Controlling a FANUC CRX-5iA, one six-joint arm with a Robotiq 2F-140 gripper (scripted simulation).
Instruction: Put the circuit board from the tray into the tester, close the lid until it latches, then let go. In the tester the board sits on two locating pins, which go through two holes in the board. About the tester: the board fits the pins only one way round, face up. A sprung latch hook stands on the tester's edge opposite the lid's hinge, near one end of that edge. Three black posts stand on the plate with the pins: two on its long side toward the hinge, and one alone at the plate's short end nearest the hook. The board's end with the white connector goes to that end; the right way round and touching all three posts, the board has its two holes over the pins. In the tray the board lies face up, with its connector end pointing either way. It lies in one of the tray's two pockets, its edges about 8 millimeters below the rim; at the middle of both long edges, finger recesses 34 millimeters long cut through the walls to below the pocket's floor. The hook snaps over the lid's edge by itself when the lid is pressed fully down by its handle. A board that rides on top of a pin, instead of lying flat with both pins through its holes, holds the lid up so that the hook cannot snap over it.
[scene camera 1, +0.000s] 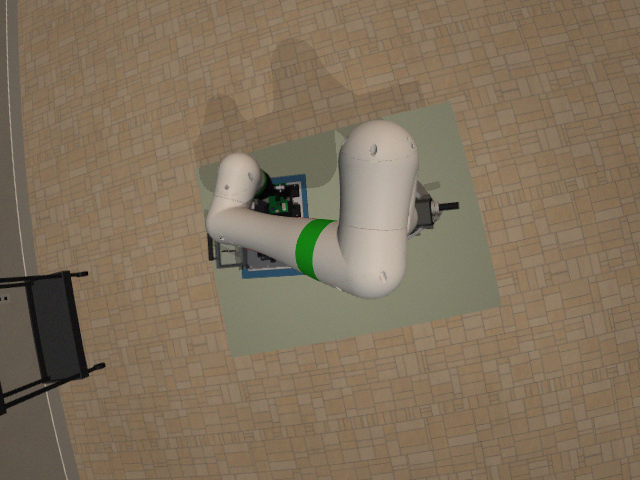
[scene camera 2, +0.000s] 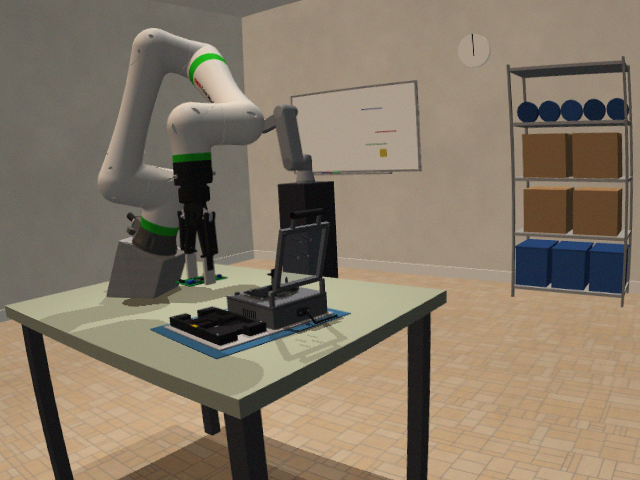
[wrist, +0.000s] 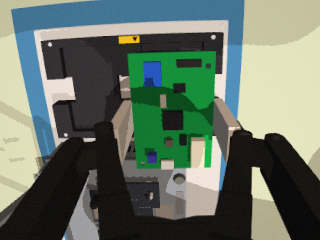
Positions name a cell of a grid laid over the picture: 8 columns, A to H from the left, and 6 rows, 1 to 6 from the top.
Scene:
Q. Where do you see my gripper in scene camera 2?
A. At C4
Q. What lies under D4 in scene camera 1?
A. A tester.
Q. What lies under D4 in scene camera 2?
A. A tester.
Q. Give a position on a green circuit board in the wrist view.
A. E3

